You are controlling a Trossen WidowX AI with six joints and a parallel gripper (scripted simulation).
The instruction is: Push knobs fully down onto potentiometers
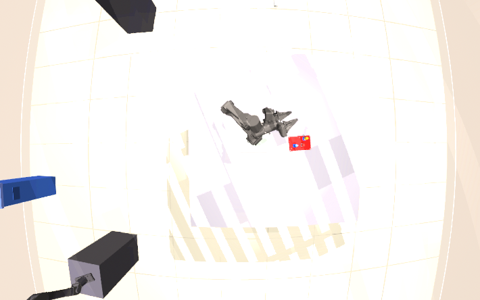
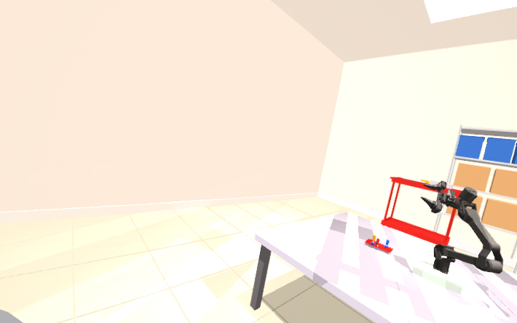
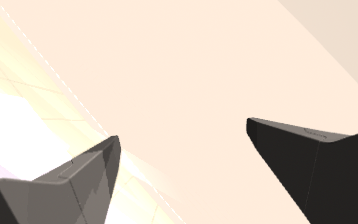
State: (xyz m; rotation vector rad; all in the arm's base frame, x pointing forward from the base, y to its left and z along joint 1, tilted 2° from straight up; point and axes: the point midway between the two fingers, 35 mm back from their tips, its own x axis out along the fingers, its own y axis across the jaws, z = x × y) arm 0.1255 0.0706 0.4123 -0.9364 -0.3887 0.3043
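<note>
The blue knob lies 400 mm below my gripper tip, 140 mm ahead of it and 130 mm to the right of it. Also, from my gripper tip: orange knob: 390 mm below, 210 mm ahead, 70 mm to the right.
</note>
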